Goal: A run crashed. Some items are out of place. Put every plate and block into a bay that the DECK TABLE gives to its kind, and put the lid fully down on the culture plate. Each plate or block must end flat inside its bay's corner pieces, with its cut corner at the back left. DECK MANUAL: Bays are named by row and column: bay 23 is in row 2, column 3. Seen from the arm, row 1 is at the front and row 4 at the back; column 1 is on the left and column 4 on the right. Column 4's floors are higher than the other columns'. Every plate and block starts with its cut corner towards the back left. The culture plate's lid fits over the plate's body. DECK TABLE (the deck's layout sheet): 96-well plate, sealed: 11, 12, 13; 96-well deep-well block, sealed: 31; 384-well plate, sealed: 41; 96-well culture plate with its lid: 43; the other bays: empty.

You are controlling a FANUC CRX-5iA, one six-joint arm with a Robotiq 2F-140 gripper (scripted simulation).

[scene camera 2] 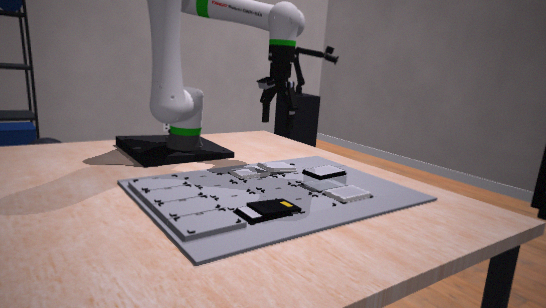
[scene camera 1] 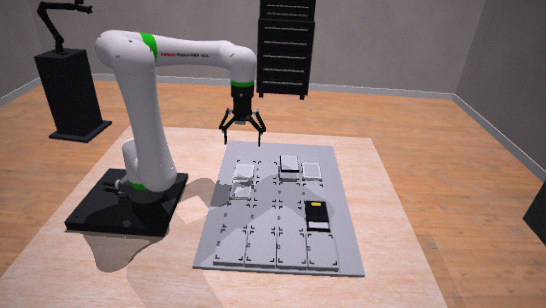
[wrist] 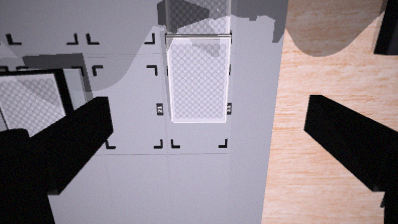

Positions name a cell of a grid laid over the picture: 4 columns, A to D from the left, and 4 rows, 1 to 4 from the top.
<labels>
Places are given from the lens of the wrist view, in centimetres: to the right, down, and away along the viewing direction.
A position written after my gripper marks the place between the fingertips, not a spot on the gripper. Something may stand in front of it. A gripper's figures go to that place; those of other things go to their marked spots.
my gripper (wrist: C3): 1, 0, 15
white plate (wrist: B2): 0, -6, 29
</labels>
